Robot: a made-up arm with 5 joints.
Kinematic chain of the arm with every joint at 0, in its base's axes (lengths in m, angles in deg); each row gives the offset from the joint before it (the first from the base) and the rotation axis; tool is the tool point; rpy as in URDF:
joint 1: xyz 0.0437 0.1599 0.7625 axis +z
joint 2: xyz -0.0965 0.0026 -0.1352 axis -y
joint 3: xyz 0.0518 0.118 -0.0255 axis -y
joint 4: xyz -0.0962 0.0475 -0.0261 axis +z
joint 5: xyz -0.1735 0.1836 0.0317 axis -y
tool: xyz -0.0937 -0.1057 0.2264 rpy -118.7 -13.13 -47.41
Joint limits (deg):
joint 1: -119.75..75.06
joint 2: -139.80..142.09
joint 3: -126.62..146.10
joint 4: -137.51..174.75
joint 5: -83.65..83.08
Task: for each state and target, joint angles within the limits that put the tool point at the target. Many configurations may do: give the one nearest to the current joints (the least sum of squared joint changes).
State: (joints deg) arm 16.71 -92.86 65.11 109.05 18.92
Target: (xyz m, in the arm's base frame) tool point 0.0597 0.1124 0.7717
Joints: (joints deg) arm -8.18 -97.74 66.00 138.62 -8.30
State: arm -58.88 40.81 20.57 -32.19 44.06
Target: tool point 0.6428 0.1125 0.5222
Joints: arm -106.83 48.75 26.27 -72.74 57.29
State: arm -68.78 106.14 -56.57 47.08 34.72
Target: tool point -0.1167 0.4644 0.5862
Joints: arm -103.93 106.26 -42.22 91.65 42.21
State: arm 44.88 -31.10 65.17 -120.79 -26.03
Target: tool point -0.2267 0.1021 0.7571
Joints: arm 52.78 -27.35 69.87 -126.96 -46.45
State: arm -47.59 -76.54 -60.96 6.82 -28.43
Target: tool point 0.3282 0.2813 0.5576
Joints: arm -27.85 -75.79 -55.69 3.56 -42.37
